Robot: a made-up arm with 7 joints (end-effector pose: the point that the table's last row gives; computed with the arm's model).
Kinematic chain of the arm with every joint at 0, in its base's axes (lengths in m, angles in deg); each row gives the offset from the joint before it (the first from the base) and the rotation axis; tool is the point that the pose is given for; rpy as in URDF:
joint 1: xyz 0 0 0.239 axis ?
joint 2: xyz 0 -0.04 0.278 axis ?
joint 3: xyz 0 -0.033 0.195 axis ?
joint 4: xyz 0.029 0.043 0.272 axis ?
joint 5: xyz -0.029 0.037 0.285 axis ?
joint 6: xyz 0 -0.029 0.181 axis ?
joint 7: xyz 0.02 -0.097 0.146 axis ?
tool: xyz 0 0 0 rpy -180 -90 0
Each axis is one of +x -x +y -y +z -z.
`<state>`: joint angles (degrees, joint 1 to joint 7).
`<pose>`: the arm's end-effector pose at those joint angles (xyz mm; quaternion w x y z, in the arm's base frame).
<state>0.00 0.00 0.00 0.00 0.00 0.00 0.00</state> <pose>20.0 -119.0 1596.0 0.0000 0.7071 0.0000 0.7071</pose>
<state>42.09 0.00 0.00 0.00 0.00 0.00 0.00</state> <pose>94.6 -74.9 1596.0 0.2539 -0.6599 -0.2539 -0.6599</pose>
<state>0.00 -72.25 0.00 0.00 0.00 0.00 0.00</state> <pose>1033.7 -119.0 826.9 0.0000 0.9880 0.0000 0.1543</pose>
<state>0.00 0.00 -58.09 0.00 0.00 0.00 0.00</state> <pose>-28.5 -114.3 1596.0 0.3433 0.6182 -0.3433 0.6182</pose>
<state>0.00 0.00 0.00 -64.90 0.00 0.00 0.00</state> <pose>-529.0 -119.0 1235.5 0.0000 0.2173 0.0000 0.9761</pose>
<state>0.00 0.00 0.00 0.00 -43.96 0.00 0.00</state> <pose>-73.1 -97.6 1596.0 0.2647 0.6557 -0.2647 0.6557</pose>
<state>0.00 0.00 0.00 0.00 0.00 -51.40 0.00</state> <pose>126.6 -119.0 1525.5 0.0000 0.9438 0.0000 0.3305</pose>
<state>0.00 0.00 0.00 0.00 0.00 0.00 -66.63</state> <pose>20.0 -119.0 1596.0 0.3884 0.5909 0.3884 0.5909</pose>
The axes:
joint 1: +z
joint 2: -y
joint 3: +z
joint 4: +y
joint 5: +z
joint 6: -y
joint 7: +x

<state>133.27 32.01 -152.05 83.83 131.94 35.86 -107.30</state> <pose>789.2 -153.5 605.0 0.3655 -0.5257 0.1284 -0.7573</pose>
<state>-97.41 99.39 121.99 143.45 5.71 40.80 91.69</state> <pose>342.7 -26.5 314.3 0.7162 0.4564 -0.4329 0.3024</pose>
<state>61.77 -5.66 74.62 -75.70 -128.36 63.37 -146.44</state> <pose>289.9 -524.6 1103.9 0.6113 0.5601 0.4637 0.3124</pose>
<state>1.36 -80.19 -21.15 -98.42 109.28 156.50 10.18</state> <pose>472.6 101.3 888.0 0.8354 0.2767 0.2176 -0.4221</pose>
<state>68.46 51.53 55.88 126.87 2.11 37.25 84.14</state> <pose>-312.6 203.2 912.4 0.3276 -0.8516 -0.3061 -0.2716</pose>
